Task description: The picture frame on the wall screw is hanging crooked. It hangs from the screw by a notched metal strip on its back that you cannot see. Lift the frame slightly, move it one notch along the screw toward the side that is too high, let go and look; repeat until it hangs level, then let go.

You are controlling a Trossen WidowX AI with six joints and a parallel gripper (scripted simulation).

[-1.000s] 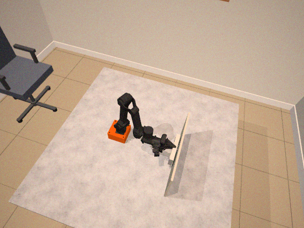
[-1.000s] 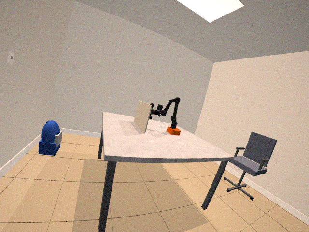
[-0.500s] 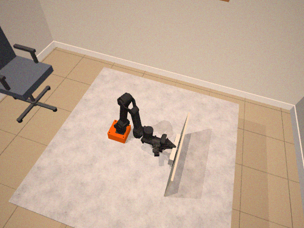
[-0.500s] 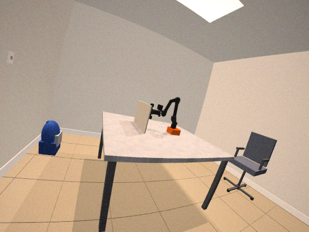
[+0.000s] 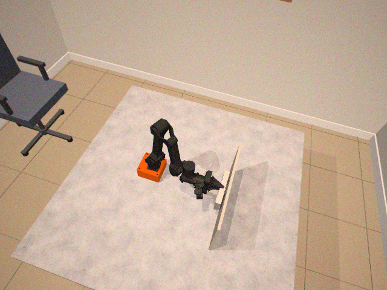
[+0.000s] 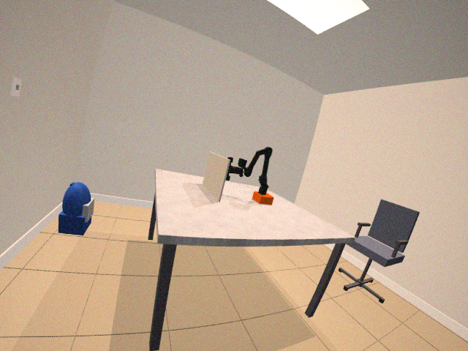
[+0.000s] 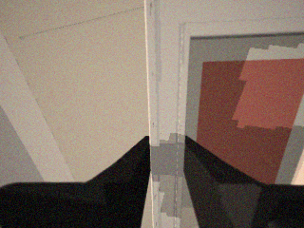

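My gripper tip is 50 mm above the picture frame and 10 mm to the right of it. Also, from my gripper tip: beige wall panel: 60 mm below, 10 mm to the right, 10 mm ahead.
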